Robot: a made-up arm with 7 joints.
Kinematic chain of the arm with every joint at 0, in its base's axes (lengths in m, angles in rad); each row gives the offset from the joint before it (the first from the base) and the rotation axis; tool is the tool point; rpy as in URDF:
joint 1: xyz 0 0 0.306 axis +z
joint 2: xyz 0 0 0 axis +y
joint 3: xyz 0 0 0.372 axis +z
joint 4: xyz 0.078 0 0 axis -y
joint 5: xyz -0.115 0 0.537 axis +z
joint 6: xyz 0 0 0 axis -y
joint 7: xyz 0.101 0 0 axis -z
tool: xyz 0 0 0 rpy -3.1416 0 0
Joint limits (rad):
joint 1: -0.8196..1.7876
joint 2: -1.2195..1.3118
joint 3: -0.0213..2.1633
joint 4: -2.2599..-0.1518
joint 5: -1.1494..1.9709
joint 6: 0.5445..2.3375
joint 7: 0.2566..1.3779
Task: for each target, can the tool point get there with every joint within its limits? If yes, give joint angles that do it. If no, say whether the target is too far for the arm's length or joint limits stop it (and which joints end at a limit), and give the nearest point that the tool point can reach.
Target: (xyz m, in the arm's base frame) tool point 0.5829 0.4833 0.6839
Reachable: yes | joints -0.5657 0.4261 1.4906 -1.6433 1.5560 1.5522 0.9716
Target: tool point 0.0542 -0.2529 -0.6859
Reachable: no: joint limits stop it (at a limit: joint 1, joint 2, joint 3) | nearest point 0.1641 -0.2303 -0.3134 | short by 0.389 m
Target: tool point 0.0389 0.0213 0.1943
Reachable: no: joint limits stop it (at a limit: joint 4, joint 6) | nearest point 0.1785 0.0977 -0.2065 | short by 0.431 m
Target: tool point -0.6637 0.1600 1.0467
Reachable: yes | joints 0.1979 -0.7855 1.0697 -0.5443 1.6679 0.8979 0.3814
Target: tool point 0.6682 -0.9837 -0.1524
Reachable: no: too far | nearest point 0.5956 -0.7140 -0.0054 | short by 0.316 m
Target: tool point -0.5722 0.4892 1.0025
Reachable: yes | joints -0.4567 -0.7516 1.8386 -0.4433 -0.1132 2.1084 1.0003
